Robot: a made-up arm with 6 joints.
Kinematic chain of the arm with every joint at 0, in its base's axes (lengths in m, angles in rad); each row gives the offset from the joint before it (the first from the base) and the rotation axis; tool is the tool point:
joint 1: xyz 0 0 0.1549 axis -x
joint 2: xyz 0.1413 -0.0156 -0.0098 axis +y
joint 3: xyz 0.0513 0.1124 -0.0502 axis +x
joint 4: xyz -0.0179 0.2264 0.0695 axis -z
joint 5: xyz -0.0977 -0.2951 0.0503 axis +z
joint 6: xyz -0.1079 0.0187 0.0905 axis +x
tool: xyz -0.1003 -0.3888 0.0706
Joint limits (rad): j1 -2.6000..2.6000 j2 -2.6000..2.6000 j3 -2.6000..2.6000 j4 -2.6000..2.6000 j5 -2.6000..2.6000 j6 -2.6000..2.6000
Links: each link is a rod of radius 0.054 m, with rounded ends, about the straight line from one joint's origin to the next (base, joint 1, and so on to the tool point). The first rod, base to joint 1, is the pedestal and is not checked.
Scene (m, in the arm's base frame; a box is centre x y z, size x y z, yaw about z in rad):
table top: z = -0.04
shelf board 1: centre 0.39 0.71 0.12 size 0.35 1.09 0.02 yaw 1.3
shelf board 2: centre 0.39 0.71 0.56 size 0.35 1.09 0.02 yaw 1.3
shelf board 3: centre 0.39 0.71 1 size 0.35 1.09 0.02 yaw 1.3
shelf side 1: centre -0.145 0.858 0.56 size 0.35 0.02 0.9 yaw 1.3
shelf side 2: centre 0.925 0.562 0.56 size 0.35 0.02 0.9 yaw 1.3
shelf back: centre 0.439 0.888 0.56 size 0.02 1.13 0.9 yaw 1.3
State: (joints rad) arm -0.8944 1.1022 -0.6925 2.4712 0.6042 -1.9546
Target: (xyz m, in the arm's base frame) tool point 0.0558 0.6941 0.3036
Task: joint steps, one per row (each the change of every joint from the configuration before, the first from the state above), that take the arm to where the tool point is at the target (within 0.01 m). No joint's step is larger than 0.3 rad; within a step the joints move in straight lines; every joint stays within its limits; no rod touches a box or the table.
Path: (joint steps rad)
1: -0.2463 0.1234 -0.1129 -0.0156 -0.2877 -0.2153
2: -0.2463 0.1234 -0.1130 -0.0155 -0.2876 -0.2153
3: 0.2490 0.0736 -0.1934 0.0533 -0.2151 -0.0716
4: 0.2490 0.0735 -0.1934 0.0533 -0.2151 -0.0716
5: 0.2490 0.0735 -0.1934 0.0533 -0.2151 -0.0716
6: -0.0520 -0.0662 0.1606 -0.0076 0.2378 0.0119
7: -0.0521 -0.0663 0.1607 -0.0077 0.2377 0.0118
8: -0.0520 -0.0662 0.1606 -0.0076 0.2377 0.0119

